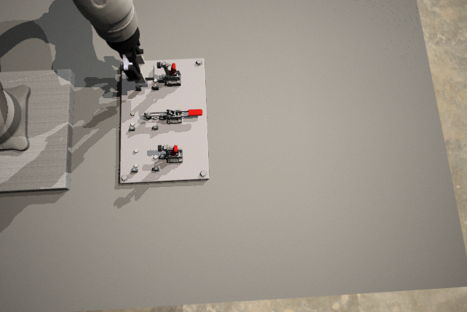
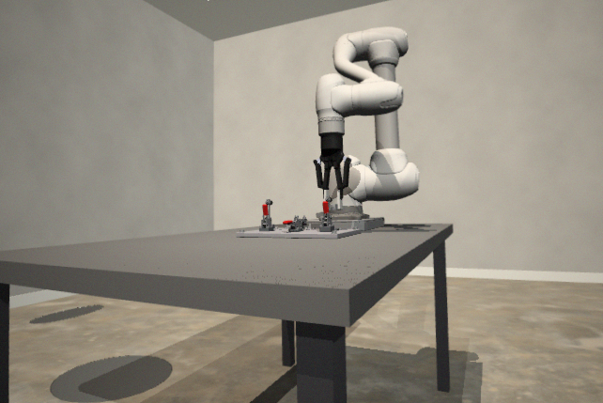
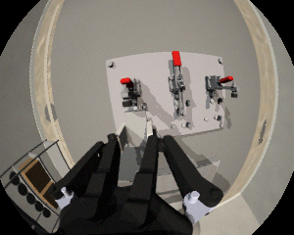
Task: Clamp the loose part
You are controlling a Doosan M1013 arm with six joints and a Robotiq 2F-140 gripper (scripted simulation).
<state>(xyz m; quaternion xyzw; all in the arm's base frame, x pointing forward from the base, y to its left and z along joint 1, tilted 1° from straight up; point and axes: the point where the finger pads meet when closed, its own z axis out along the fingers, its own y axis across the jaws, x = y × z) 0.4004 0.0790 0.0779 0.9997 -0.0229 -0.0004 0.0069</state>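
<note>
My gripper is now 110 mm to the left of the light grey fixture plate, 110 mm above it and 40 mm short of it. Also, from my hand: toggle clamp (220 mm to the right, 70 mm ahead, 60 mm below); flat grey part (30 mm below).
</note>
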